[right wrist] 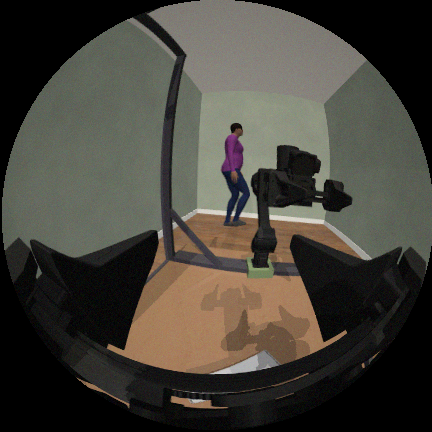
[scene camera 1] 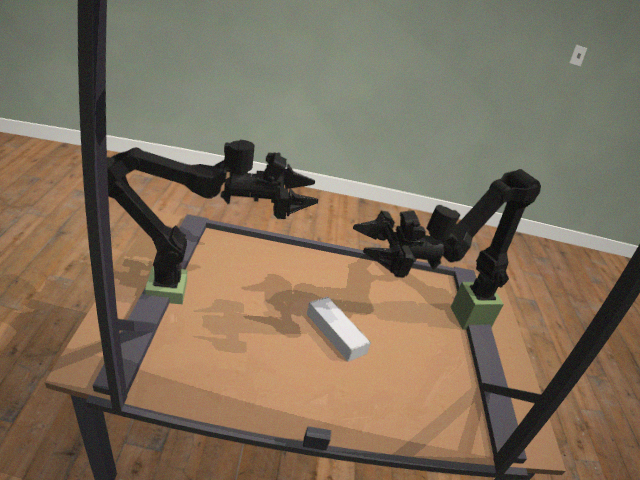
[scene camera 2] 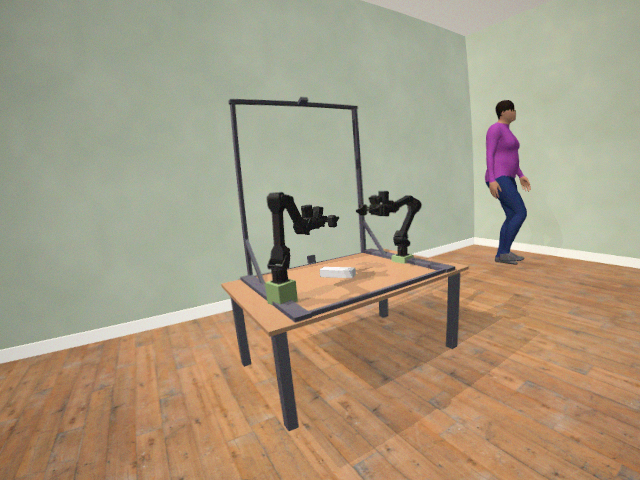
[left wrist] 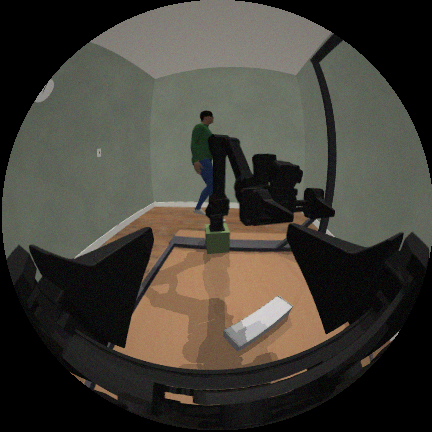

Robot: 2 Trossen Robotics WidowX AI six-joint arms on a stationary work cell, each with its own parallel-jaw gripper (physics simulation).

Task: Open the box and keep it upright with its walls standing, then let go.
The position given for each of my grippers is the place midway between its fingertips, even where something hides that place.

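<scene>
Looking through scene camera 1, I find my left gripper (scene camera 1: 316, 191), my right gripper (scene camera 1: 358, 238) and a post (scene camera 1: 91, 28). My left gripper is open and holds nothing. My right gripper is open and holds nothing. The right wrist view shows my left gripper (right wrist: 332, 197), my right gripper (right wrist: 227, 240) and the post (right wrist: 168, 123). In the left wrist view I see my left gripper (left wrist: 221, 232) as well as my right gripper (left wrist: 315, 215).
</scene>
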